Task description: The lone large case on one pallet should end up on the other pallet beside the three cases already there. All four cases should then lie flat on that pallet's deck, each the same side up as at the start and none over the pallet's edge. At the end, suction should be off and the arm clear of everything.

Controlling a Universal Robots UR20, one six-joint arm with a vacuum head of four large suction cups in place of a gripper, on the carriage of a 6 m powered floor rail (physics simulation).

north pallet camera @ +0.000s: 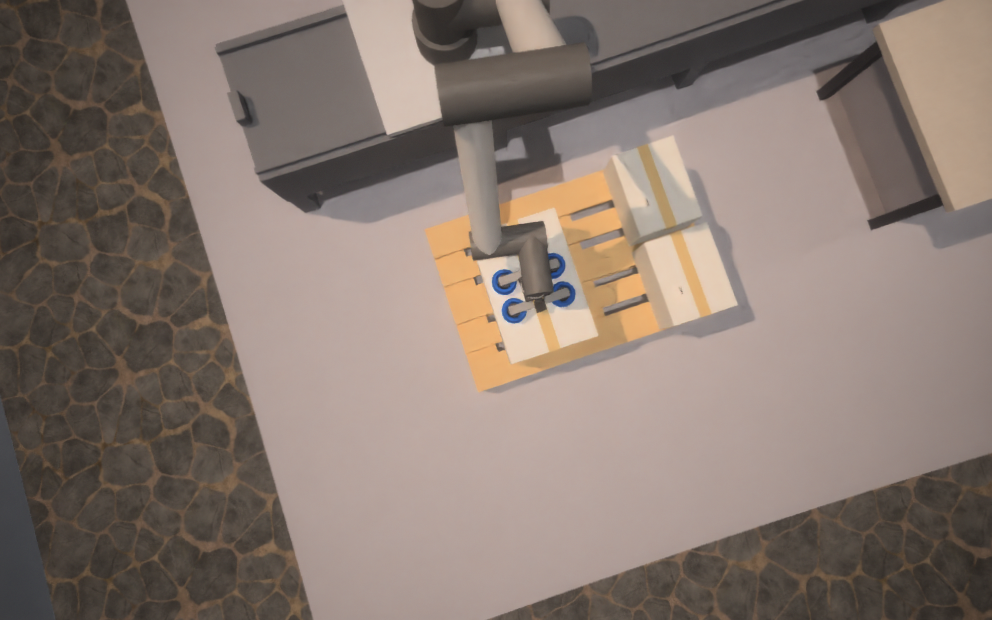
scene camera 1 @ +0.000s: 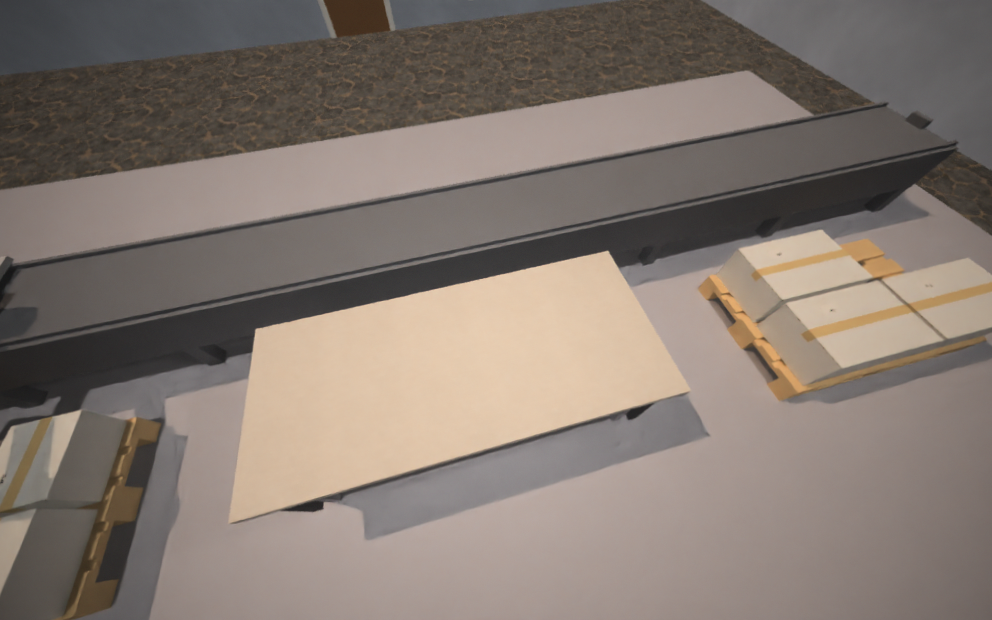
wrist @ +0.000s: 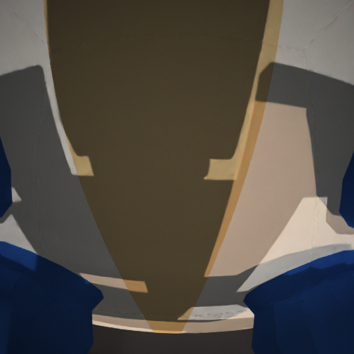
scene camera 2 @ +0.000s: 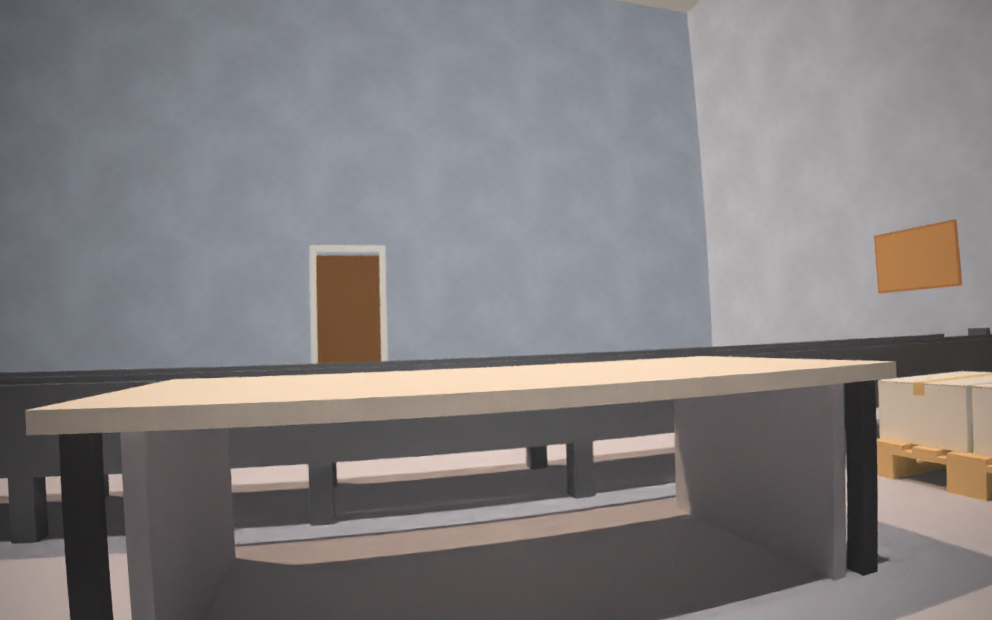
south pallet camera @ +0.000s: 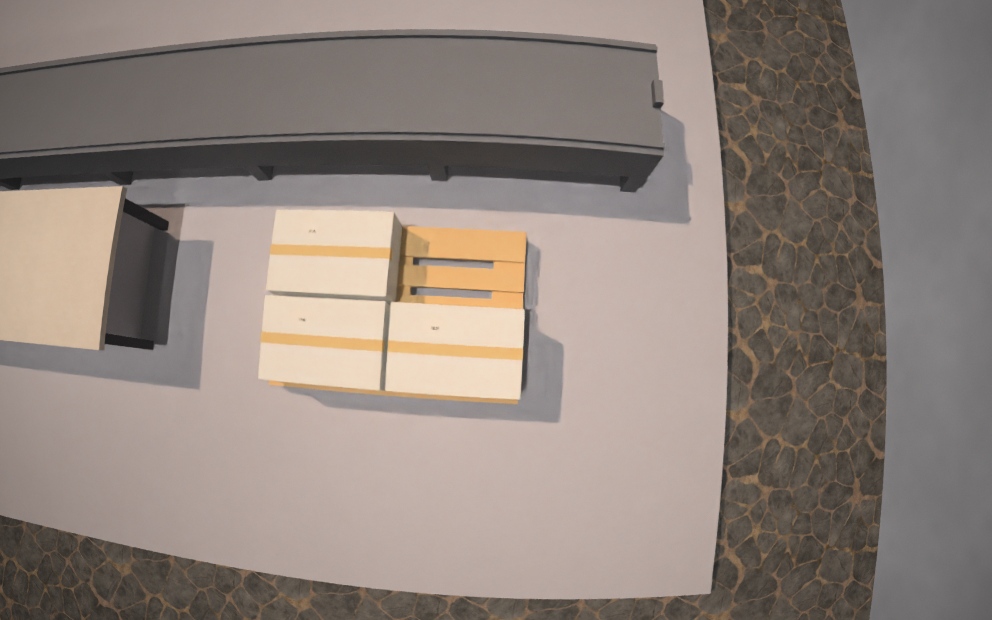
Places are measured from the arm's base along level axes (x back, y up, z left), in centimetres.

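Pixels of known places: arm's base, link origin: [north pallet camera: 446, 38].
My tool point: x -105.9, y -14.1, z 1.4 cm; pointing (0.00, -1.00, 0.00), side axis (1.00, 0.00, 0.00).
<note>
Ahead of a thing's pixels: the offset from my tool point to its top centre. Level surfaces: height alone.
The lone large case [north pallet camera: 523, 343] [wrist: 280, 150], white with an orange tape strip, is level under my suction head [north pallet camera: 536, 288] [wrist: 175, 240] in the north pallet view. The four blue cups press on its top, and the case appears slightly raised over the north pallet [north pallet camera: 449, 299] [scene camera 1: 124, 504], its shadow falling on the slats. The south pallet [south pallet camera: 468, 244] [scene camera 1: 713, 288] [scene camera 2: 969, 471] bears three cases: one at the back left [south pallet camera: 329, 274], one at the front left [south pallet camera: 321, 361] and one at the front right [south pallet camera: 453, 376]. Its back right slats are bare. The case's underside is hidden.
Two smaller cases @(dx +26.2, dy -6.5, dz +65.6 cm) [north pallet camera: 662, 190] @(dx -14.3, dy -4.7, dz +65.6 cm) [north pallet camera: 698, 281] stand at the right end of the north pallet. A table @(dy +10.1 cm) [scene camera 1: 453, 380] [scene camera 2: 468, 387] [north pallet camera: 943, 95] [south pallet camera: 58, 270] stands between the pallets. The long rail [scene camera 1: 475, 197] [south pallet camera: 365, 87] runs behind them, with the arm's white carriage [north pallet camera: 398, 80] on it.
</note>
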